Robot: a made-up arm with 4 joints.
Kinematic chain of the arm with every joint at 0, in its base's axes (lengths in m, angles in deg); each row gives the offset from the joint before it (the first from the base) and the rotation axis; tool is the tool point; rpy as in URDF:
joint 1: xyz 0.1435 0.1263 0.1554 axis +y
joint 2: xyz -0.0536 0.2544 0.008 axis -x
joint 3: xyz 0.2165 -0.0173 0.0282 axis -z
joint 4: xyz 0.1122 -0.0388 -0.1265 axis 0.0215 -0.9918 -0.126
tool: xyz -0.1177 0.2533 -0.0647 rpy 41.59 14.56 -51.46
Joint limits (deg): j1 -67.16..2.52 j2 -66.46..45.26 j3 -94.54..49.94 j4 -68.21..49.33
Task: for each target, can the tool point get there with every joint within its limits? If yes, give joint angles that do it. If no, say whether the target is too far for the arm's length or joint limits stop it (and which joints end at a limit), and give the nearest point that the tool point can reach.
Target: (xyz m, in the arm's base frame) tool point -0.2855 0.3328 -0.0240
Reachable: no: joint limits stop it (at a limit: joint 1, joint 3, joint 4) | nearest point 0.0660 0.3296 -0.0532 | short by 0.353 m
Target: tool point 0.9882 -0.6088 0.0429
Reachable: no: too far | nearest point 0.5784 0.2603 0.0975 | short by 0.962 m
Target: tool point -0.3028 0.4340 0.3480
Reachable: no: joint limits stop it (at a limit: joint 1, joint 2, joint 4) | nearest point 0.0337 0.4472 0.3117 | short by 0.339 m
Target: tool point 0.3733 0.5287 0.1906
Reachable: yes | joints -35.39 23.18 23.92 -49.41
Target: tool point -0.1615 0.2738 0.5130
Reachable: no: joint limits stop it (at a limit: joint 1, joint 2, joint 4) | nearest point 0.0610 0.4504 0.3956 | short by 0.307 m
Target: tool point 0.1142 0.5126 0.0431
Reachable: yes | joints -10.66 -42.40 -80.58 4.98
